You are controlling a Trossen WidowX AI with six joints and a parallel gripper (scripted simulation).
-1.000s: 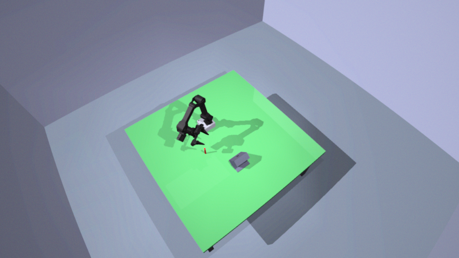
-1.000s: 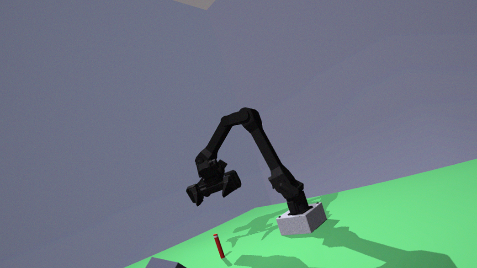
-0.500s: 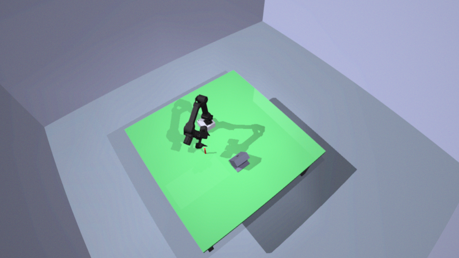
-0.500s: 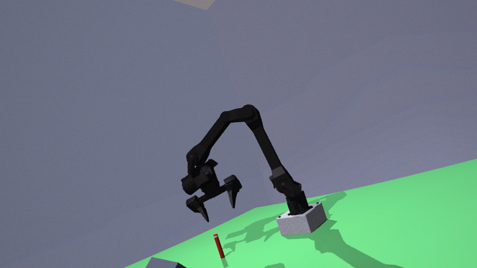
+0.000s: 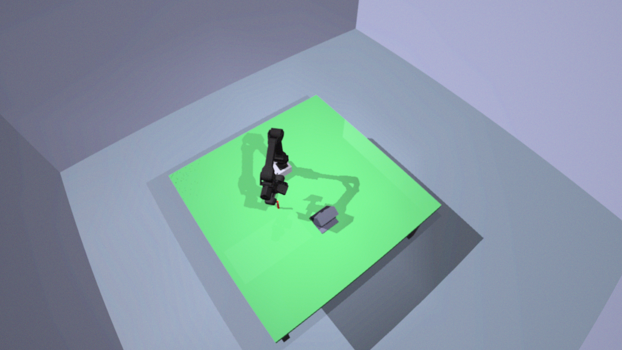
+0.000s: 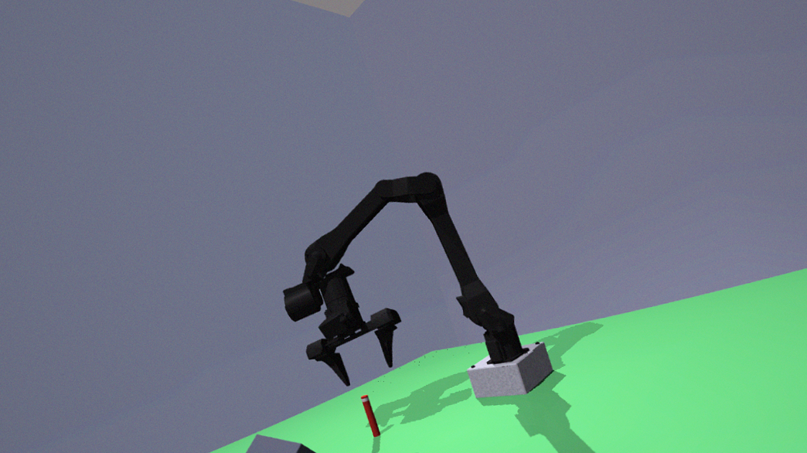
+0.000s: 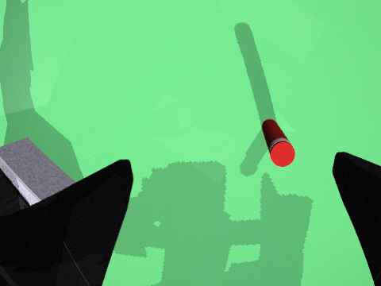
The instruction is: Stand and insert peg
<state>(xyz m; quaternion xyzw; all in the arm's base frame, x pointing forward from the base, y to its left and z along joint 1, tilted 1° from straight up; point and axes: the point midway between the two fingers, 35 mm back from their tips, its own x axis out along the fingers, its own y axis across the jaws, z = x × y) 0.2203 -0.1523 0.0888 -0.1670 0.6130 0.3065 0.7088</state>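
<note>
My gripper tip is now 6 cm above the red peg, 2 cm to the left of it and 1 cm short of it. The rest, counted from my gripper tip: grey sloped panel: 24 cm ahead, 17 cm to the left, 5 cm below.
</note>
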